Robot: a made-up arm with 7 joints.
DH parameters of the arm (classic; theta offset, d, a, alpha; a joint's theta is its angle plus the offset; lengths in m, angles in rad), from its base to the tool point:
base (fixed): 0 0 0 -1.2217
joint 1: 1.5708 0 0 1.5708
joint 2: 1.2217 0 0 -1.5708
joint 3: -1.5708 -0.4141 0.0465 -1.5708
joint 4: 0 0 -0.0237 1.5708
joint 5: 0 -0.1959 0 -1.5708
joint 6: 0 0 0 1.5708
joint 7: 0 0 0 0
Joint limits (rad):
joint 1: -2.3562..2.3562
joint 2: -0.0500..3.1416
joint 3: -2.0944..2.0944
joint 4: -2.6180..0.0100
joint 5: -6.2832..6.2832
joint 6: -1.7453..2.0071
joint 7: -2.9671..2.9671
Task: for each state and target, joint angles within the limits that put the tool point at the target. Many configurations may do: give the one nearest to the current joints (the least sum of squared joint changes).
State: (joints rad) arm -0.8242 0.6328 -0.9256 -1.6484 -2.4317 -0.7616 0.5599
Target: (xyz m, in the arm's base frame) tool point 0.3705 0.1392 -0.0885
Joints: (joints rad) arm -0.8093 1.0694 -0.7849 -2.0998 -2.4317 -0.7616 0.5599
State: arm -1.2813 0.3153 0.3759 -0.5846 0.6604 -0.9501 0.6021
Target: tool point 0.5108 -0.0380 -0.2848
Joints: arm -0.8012 0.0015 0.3354 -0.8825 0.6604 -0.9501 0.6021
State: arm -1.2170 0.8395 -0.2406 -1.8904 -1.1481 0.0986 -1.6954
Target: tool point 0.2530 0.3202 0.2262
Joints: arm -0.9561 1.3533 0.3298 -1.7719 -1.1481 0.0986 -1.6954
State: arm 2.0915 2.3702 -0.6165 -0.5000 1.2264 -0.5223 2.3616
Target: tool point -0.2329 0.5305 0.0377
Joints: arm 1.6516 1.6897 -0.5370 -0.9441 1.2264 -0.5223 2.3616
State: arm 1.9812 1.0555 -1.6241 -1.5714 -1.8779 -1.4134 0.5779
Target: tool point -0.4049 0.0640 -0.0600
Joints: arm 1.4973 1.0265 -1.3600 -2.0546 -1.8779 -1.4134 0.5779
